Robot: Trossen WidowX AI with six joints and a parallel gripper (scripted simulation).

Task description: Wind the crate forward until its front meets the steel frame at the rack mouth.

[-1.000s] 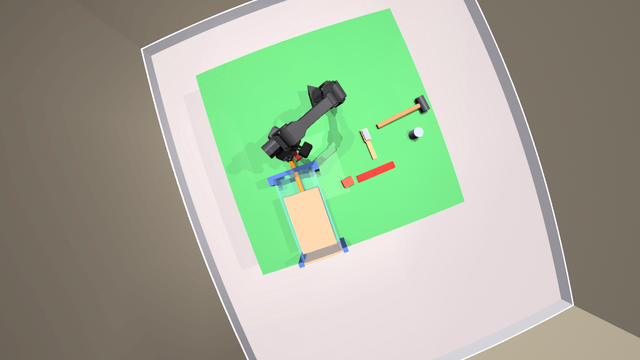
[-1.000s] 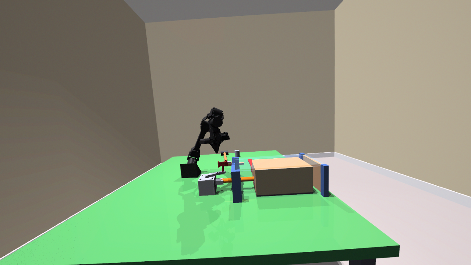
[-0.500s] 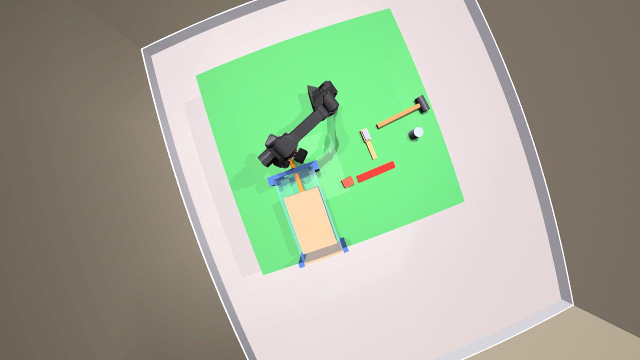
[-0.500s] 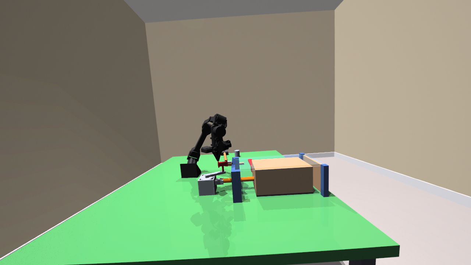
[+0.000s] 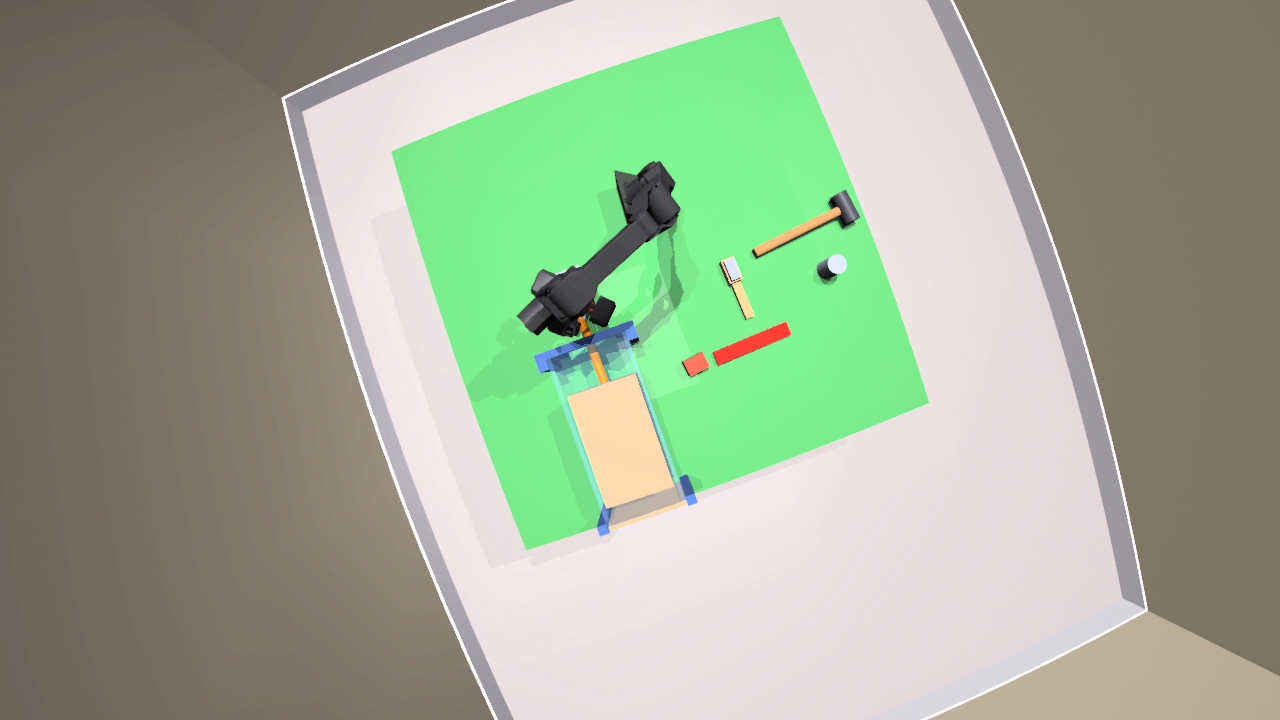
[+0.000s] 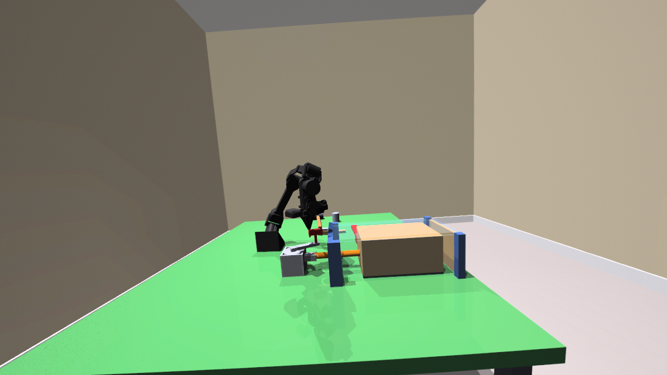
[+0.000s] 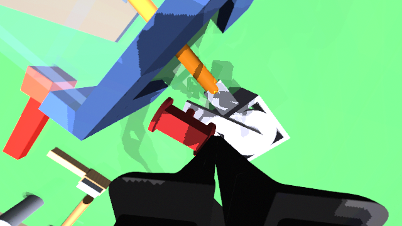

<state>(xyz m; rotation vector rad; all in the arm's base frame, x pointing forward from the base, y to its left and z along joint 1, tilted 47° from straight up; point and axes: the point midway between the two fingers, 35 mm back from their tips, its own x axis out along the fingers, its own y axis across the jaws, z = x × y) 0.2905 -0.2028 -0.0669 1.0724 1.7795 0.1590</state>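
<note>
The red knob lies 20 mm ahead of my gripper tip, 30 mm to the left of it and 30 mm below it. From my gripper tip the other things lie so: blue steel frame: 90 mm ahead, 10 mm to the right, 60 mm below; then winch: 80 mm behind, 40 mm to the right, 140 mm below; then winch handle: 10 mm behind, 60 mm below.
</note>
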